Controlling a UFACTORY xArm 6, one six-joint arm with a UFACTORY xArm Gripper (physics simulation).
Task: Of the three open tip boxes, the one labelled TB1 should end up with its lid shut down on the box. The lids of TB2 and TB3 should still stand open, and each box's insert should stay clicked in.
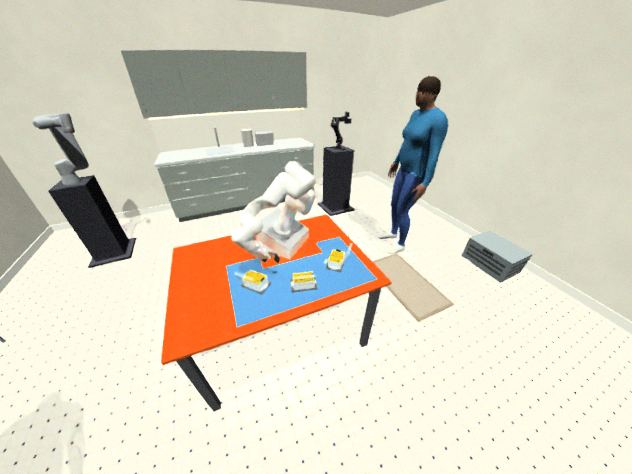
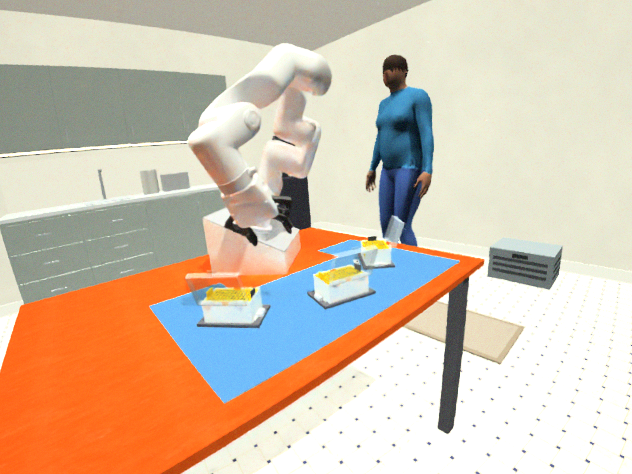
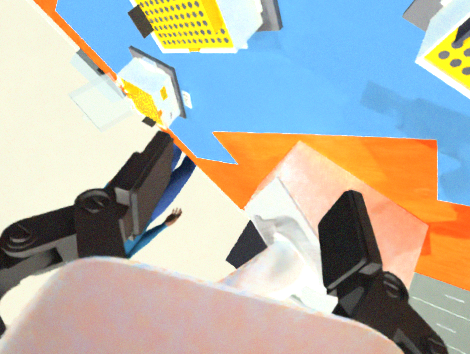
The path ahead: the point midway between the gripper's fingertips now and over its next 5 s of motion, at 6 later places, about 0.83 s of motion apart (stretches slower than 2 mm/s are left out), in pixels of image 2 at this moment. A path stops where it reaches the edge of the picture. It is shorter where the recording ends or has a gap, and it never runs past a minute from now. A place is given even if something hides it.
The gripper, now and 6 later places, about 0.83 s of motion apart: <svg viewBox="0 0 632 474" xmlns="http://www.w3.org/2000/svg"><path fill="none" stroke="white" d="M273 236L300 229L415 216L381 258L327 229L361 249L332 224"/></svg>
